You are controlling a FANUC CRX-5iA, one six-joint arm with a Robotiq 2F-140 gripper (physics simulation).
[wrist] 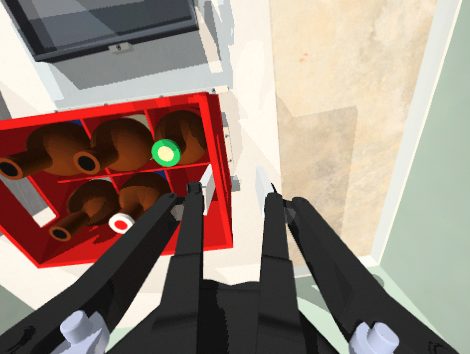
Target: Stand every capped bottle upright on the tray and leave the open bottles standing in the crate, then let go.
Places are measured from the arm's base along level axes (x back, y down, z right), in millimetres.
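Pixels of known places: gripper, fingertip midpoint: [235, 175].
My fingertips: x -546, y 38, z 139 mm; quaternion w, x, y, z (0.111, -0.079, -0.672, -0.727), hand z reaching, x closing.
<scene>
For each thing: its top centre in the pictures, then the offset to it from my fingertips. "pt": a spot on its surface instead.
- red crate, surface spot: [216, 132] pt dx +11, dy +20, dz -52 mm
- green-capped bottle, middle of its top: [165, 154] dx +64, dy -16, dz -50 mm
- red cap, middle of its top: [120, 225] dx +159, dy -16, dz +24 mm
- third open bottle, middle of its top: [59, 234] dx +244, dy -16, dz +17 mm
- panel, surface spot: [105, 25] pt dx +141, dy +142, dz -224 mm
The red crate [216, 132] is at the left, with brown bottles standing in its compartments. A green-capped bottle [166, 152] is in the top right compartment. A bottle with a white and red cap [121, 223] is in the lower row, partly behind my left finger. Open bottles show dark mouths: one open bottle [120, 142] at the top middle, another open bottle [60, 142] at the top left and a third open bottle [92, 200] in the lower row. My gripper [235, 175] is partly open and empty, above the crate's right wall. I cannot make out the tray for certain.
A dark framed box or panel [105, 25] with a small latch is at the top left, beyond the crate. A beige stone-like surface [320, 75] is right of the pale strip beside the crate. A green wall-like surface [435, 190] is at the far right.
</scene>
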